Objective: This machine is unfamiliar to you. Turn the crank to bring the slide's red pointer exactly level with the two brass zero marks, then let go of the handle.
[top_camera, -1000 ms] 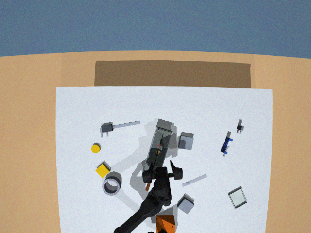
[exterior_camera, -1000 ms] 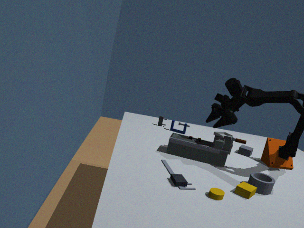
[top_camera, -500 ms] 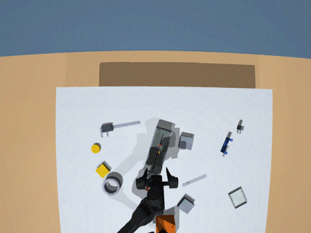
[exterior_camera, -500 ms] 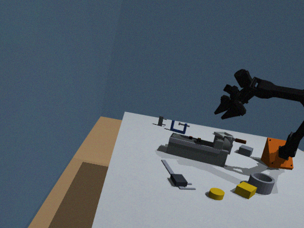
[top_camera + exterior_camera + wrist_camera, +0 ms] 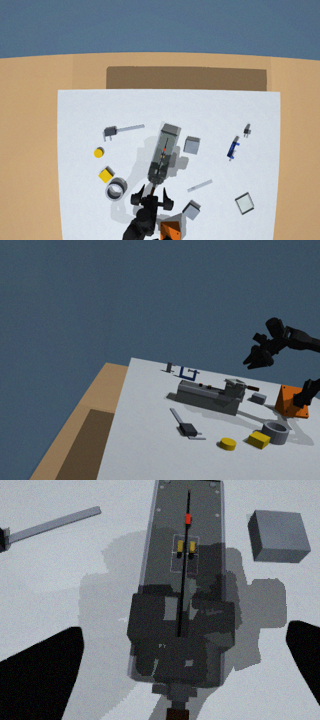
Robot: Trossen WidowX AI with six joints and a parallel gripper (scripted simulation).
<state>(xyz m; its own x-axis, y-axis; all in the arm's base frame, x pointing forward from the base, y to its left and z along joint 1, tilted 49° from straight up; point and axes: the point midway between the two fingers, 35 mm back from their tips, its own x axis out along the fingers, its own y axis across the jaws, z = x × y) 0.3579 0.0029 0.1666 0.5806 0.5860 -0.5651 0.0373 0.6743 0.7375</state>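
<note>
My gripper tip is now 8 cm above the brown crank handle and 6 cm past it. Round my gripper tip: flat grey bar: 26 cm to the right, 20 cm below, 4 cm behind; red pointer: 16 cm ahead, 12 cm below, 3 cm to the right; yellow block: 27 cm to the left, 19 cm below, 4 cm behind.
</note>
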